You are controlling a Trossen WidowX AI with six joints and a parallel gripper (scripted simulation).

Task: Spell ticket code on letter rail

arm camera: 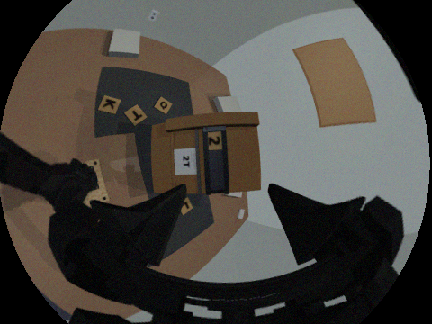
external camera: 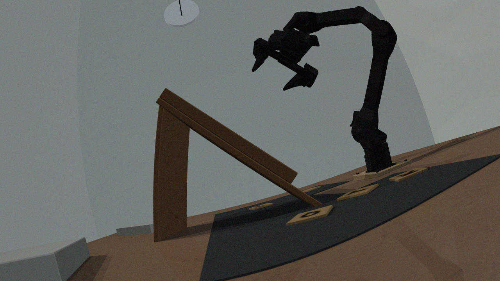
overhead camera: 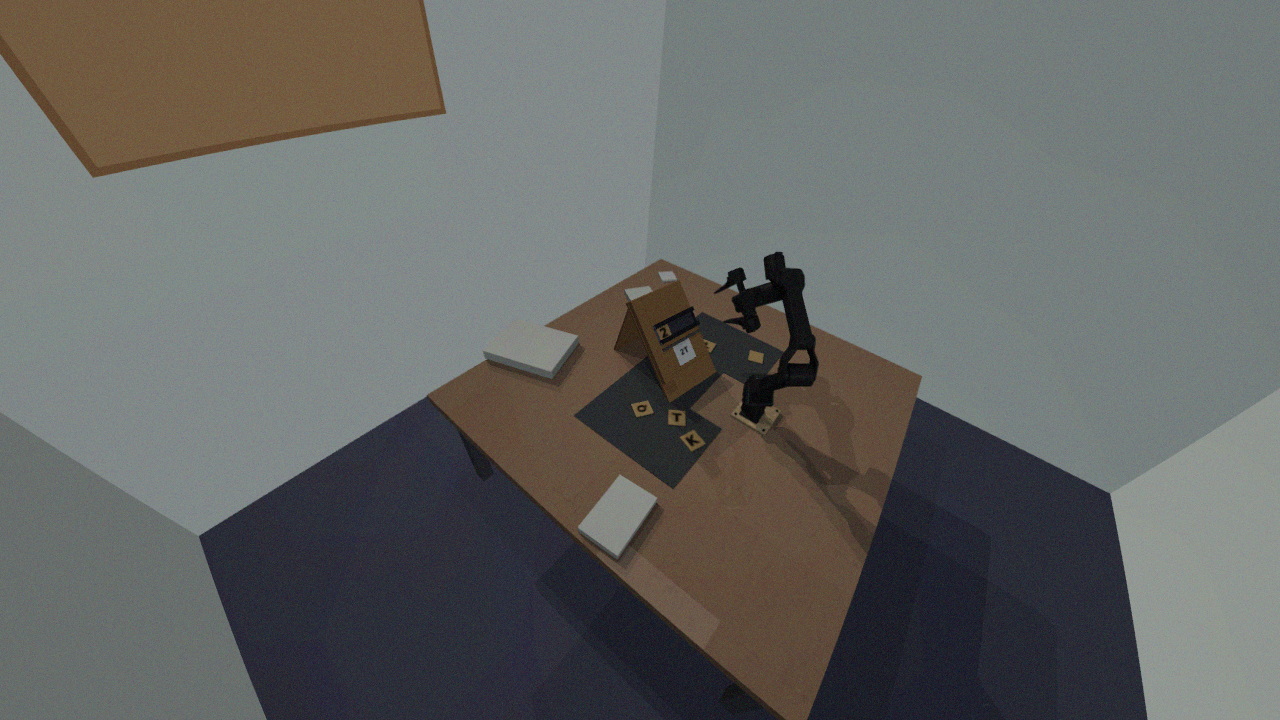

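The tile marked T is 30 cm below my gripper tip, 22 cm to the left of it and 3 cm behind it. Also, from my gripper tip: tile marked 2 (14 cm ahead, 13 cm below, 6 cm to the left); white ticket (21 cm below, 8 cm ahead, 2 cm to the left); dark mat (30 cm below, 4 cm to the left, 1 cm behind).
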